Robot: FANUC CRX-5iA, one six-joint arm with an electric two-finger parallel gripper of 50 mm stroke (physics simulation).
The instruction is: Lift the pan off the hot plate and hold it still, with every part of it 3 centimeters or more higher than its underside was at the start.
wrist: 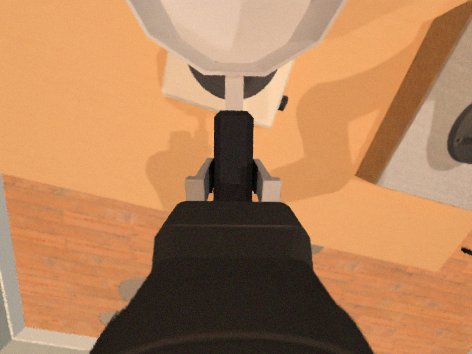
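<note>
The pan [235, 35] is light grey, with an angular rim, at the top of the wrist view and cut off by its edge. A thin grey neck joins it to its black handle [233, 137]. My gripper [233, 169] is shut on the handle, one finger on each side. The hot plate [255, 107], cream with a dark round burner and a black knob, lies below the pan and looks clearly smaller, with the pan well above it. The pan covers most of the hot plate. The pan's far side is out of view.
A grey board or tray with a brown side wall [407, 95] stands at the right, with a dark round thing [462, 135] on it. The orange table top [75, 125] ends at a wooden floor [75, 240]. Shadows of the arm and pan fall on the table.
</note>
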